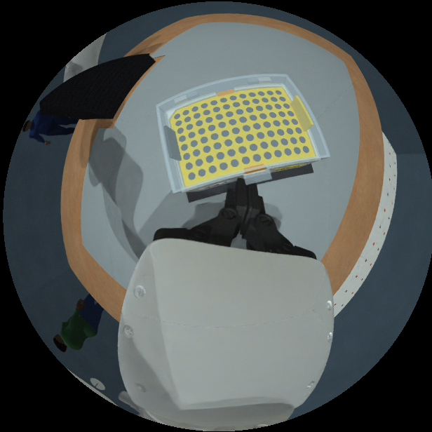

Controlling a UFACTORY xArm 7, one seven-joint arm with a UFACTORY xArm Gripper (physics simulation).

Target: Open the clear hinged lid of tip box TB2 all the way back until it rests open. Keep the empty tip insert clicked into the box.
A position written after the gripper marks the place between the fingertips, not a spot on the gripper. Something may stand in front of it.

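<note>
A clear lid (pixel 243 125) and a grey mat (pixel 126 196) are visible, as is the gripper (pixel 242 192).
</note>
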